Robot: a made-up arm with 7 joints.
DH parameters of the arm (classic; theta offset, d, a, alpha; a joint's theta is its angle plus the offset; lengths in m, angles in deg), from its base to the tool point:
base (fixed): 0 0 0 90
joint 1: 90 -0.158 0 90
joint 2: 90 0 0 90
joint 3: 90 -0.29 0 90
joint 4: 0 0 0 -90
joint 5: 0 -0.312 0 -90
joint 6: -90 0 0 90
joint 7: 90 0 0 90
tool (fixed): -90 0 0 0
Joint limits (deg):
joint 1: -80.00..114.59
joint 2: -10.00..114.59
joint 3: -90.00..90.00
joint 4: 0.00..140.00
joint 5: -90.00..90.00
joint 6: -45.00..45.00
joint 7: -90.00..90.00
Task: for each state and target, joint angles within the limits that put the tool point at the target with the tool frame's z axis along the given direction. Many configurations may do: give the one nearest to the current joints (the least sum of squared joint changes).
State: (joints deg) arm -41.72 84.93 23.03 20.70 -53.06 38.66 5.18
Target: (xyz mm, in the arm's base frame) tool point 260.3 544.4 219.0 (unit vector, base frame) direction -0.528 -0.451 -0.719
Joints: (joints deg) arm -12.99 101.88 42.38 62.49 -54.90 20.42 -0.04
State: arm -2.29 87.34 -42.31 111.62 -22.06 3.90 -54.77
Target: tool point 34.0 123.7 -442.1 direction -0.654 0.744 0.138
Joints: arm -7.87 38.42 -72.36 84.82 -36.36 -10.03 -40.94
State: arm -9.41 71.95 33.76 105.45 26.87 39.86 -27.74
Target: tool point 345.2 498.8 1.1 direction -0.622 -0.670 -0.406
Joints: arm -38.48 104.01 25.19 72.68 20.40 36.28 -35.24
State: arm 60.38 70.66 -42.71 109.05 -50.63 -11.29 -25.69
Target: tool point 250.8 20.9 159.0 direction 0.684 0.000 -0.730
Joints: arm 77.50 16.87 -42.54 114.30 -42.08 -8.45 -55.77
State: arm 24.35 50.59 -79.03 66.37 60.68 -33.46 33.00
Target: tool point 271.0 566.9 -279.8 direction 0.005 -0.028 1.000
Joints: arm 44.08 67.44 -90.00 40.56 22.35 -0.88 49.45
